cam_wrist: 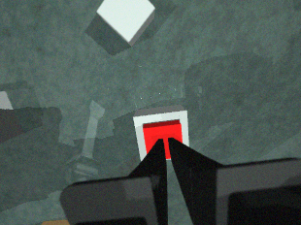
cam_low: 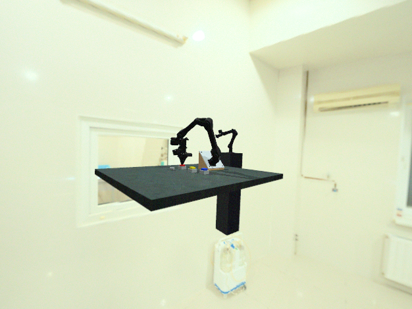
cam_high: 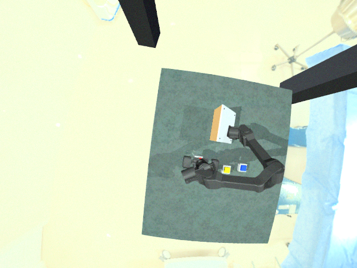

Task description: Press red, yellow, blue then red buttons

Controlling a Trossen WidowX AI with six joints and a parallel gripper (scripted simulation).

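Now: the red button 10 mm below my gripper tip. Round my gripper tip: blue button 20 mm behind, 280 mm to the left; then yellow button 20 mm ahead, 180 mm to the left; then block 100 mm ahead, 30 mm to the left, 30 mm below.
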